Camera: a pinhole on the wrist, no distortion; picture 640 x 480 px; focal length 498.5 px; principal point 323.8 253.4 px. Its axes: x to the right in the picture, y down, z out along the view. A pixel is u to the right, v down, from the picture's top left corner.
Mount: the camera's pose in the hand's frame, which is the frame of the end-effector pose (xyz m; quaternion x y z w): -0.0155 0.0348 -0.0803 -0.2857 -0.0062 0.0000 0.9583
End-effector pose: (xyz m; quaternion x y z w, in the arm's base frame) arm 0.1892 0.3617 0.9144 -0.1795 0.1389 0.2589 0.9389
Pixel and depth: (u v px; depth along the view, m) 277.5 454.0 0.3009
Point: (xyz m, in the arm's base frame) 0.0070 0.6253 0.9452
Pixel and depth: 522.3 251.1 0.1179
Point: 0.1642 0.4621 0.8947
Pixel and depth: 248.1 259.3 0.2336
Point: 0.0754 0.5167 0.9912
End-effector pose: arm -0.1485 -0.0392 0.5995 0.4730 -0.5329 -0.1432 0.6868
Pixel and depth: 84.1 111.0 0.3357
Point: -0.4796 0.0335 0.5981
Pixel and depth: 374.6 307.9 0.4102
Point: -0.4386 -0.0211 0.8471
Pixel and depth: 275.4 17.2 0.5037
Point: -0.6192 -0.1669 0.6386
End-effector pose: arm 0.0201 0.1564 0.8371 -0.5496 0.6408 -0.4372 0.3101
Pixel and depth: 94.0 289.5 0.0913
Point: -0.0141 0.2166 0.7544
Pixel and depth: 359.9 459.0 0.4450
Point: -0.0011 0.1084 0.3670
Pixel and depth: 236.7 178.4 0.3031
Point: 0.1380 0.1857 0.6006
